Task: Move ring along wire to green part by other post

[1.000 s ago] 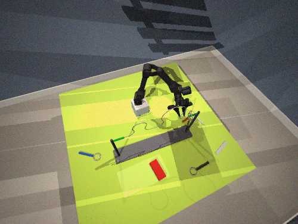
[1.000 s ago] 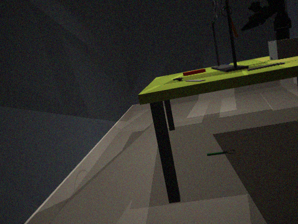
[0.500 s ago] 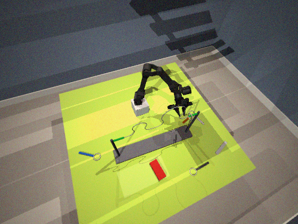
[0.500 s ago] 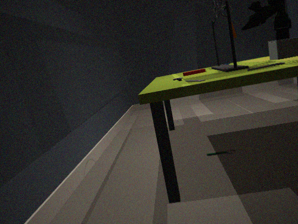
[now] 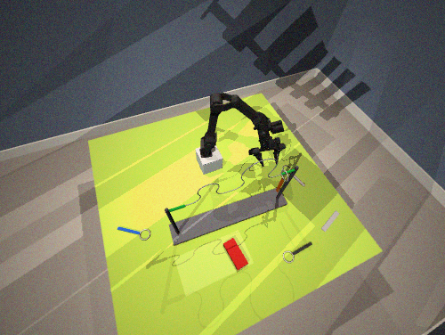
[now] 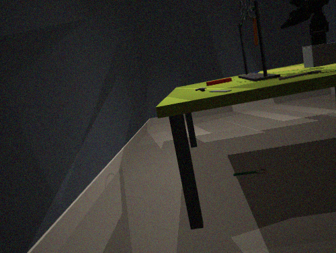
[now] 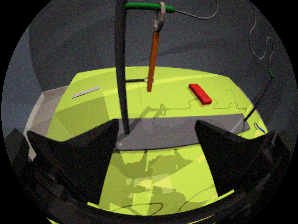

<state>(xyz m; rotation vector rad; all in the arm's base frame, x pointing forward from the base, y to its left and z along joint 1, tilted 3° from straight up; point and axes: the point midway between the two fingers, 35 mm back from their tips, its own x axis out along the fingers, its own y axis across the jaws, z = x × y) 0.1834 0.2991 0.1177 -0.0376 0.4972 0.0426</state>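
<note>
Right now my gripper tip is 120 mm short of the orange-handled ring, 10 mm to the right of it and 50 mm below it. Also, from my gripper tip: red block (350 mm ahead, 250 mm to the right, 200 mm below); then grey bar (290 mm ahead, 310 mm to the left, 210 mm below); then dark-handled ring (410 mm ahead, 50 mm to the left, 210 mm below).
</note>
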